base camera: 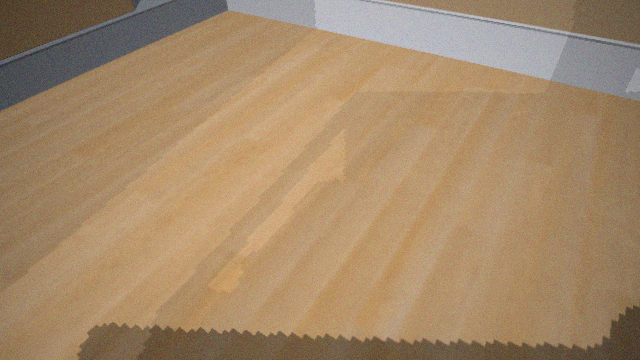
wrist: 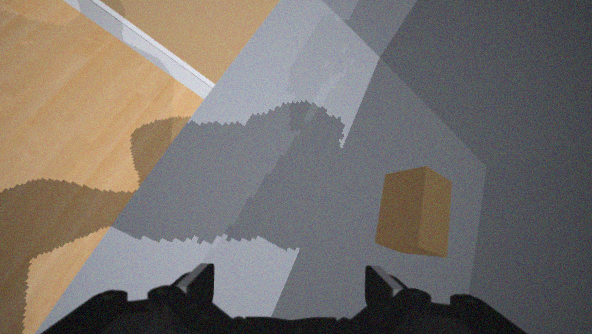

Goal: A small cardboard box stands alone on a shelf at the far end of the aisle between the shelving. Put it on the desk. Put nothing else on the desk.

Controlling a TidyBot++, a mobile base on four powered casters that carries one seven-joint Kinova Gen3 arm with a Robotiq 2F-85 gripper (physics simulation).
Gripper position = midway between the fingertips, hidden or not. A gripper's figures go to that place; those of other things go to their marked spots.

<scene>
My gripper (wrist: pixel 290 282): 0.16 m from the lens. A small cardboard box (wrist: pixel 414 216) is 0.32 m from the lens.
</scene>
